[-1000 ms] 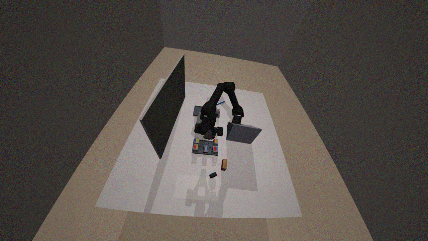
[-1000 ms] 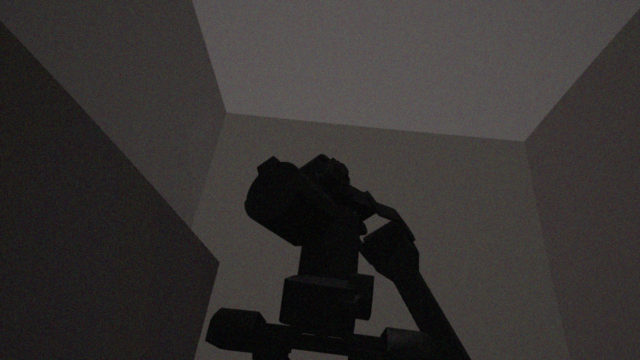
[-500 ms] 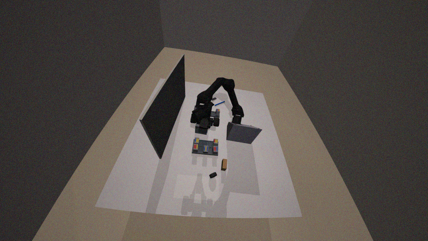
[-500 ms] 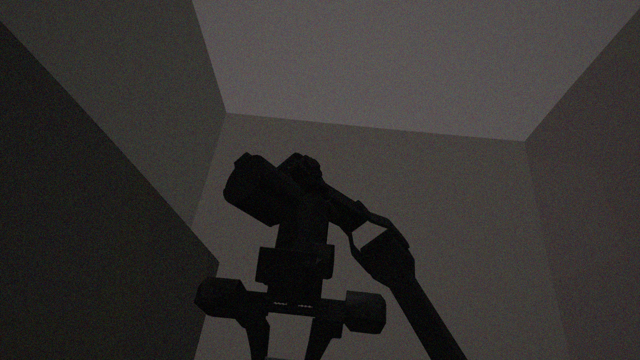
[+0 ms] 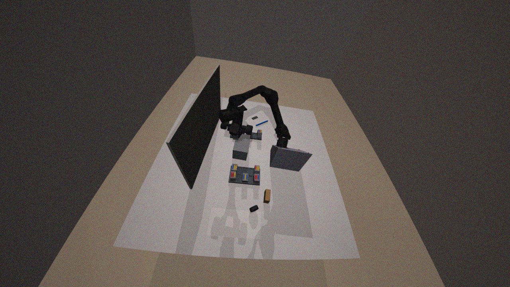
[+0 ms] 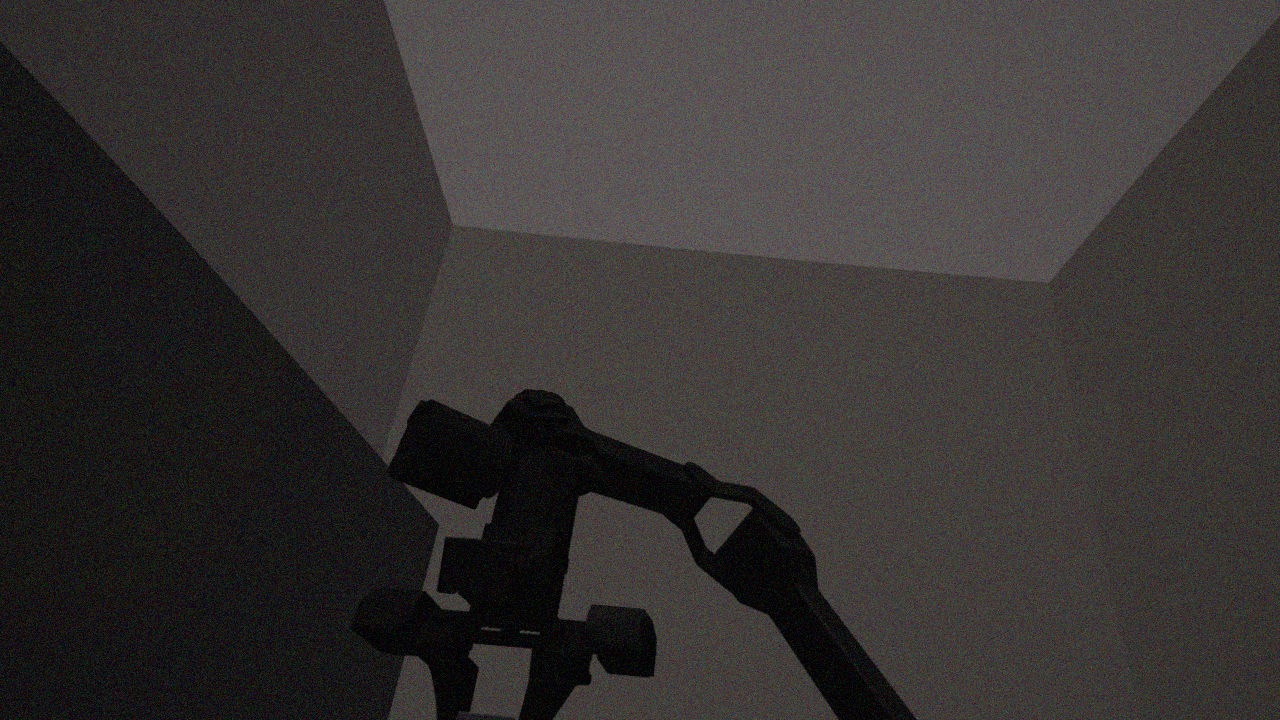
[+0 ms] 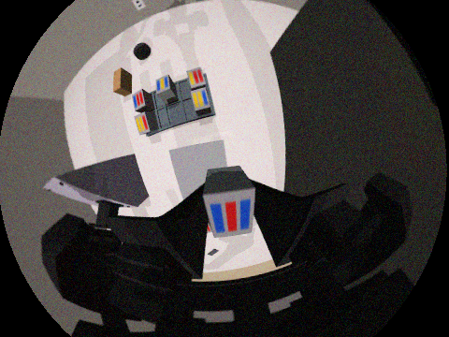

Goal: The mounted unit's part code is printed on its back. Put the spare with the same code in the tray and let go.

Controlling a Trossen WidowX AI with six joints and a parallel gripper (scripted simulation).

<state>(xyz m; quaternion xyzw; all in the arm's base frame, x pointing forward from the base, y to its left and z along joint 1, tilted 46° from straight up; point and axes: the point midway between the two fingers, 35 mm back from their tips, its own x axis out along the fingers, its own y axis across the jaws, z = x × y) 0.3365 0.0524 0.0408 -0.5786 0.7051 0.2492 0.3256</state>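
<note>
Right now my gripper tip is 210 mm to the left of the flat tray and 180 mm above it. The rest, counted from my gripper tip: grey spare 10 mm to the right, 20 mm above; then grey mounted unit 40 mm behind, 20 mm to the right, 130 mm below; then tall panel 200 mm ahead, 60 mm to the right, 40 mm above.
</note>
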